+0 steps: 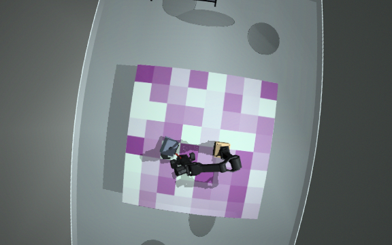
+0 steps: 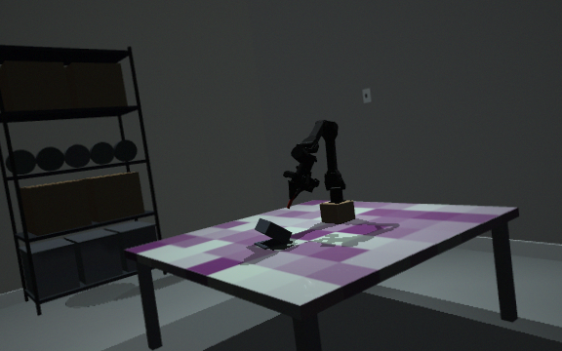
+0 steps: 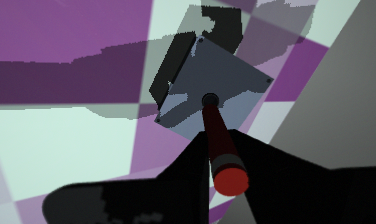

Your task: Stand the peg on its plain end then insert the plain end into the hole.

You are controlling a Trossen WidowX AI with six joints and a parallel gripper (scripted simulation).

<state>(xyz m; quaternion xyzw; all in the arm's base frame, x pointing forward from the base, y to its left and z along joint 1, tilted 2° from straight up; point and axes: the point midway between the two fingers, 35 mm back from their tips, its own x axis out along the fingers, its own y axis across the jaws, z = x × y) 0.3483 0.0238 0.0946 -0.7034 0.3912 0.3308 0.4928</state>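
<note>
The grey sloped panel is 120 mm below my gripper tip, 90 mm ahead of it and 50 mm to the right of it. Also, from my gripper tip: red peg (10 mm to the left, 10 mm behind, 10 mm above).
</note>
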